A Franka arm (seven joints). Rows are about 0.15 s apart.
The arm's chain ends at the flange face. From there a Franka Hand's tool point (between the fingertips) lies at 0.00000 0.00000 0.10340 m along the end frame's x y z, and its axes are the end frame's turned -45 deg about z.
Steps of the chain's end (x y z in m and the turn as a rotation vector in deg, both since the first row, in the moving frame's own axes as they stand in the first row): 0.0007, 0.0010, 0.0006, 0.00, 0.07, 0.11; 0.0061, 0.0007, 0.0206, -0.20, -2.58, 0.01; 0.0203, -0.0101, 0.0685, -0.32, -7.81, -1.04
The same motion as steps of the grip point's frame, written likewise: -0.0001, 0.0013, 0.0006, -0.05, 0.05, 0.11; 0.0003, 0.0018, 0.0205, 1.68, -1.97, 0.01; 0.0111, -0.0022, 0.0675, 5.30, -5.75, -1.04
